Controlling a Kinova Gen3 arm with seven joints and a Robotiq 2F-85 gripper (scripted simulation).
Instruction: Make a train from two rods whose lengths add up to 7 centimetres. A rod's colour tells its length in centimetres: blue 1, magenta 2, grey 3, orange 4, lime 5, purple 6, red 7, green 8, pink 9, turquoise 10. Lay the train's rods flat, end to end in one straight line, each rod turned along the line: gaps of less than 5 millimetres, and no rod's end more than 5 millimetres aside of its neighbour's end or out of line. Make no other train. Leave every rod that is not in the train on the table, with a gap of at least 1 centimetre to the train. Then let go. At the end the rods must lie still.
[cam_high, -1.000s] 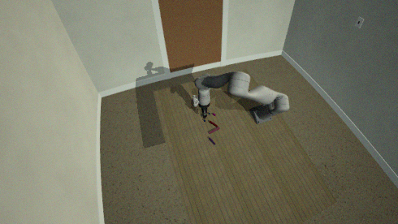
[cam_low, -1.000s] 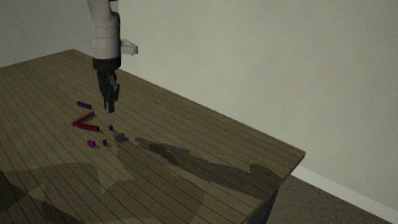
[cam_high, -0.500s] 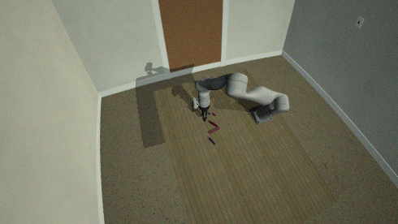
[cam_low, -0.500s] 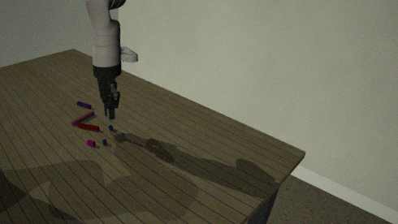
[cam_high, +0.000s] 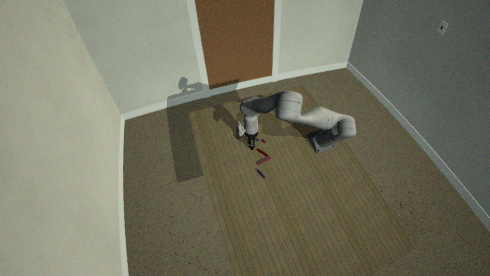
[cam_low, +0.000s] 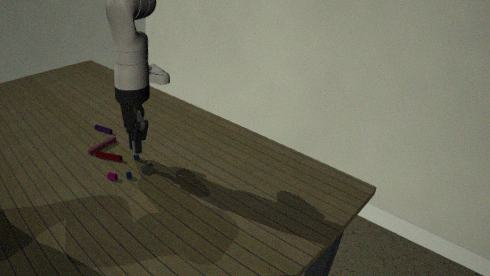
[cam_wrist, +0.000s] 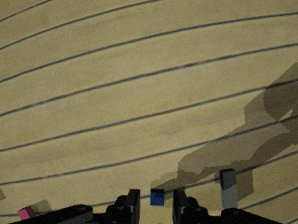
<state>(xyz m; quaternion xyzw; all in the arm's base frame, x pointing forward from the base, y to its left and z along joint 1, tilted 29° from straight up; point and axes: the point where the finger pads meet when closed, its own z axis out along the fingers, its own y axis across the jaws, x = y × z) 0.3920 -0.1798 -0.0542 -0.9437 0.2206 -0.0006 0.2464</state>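
Right now my hand is 50 mm to the left of the grey rod, 30 mm above it and 20 mm past it. Round my hand: red rod: 60 mm to the left, 40 mm behind, 30 mm below; then pink rod: 110 mm to the left, 30 mm below, 20 mm behind; then magenta rod: 90 mm behind, 30 mm below, 20 mm to the right.
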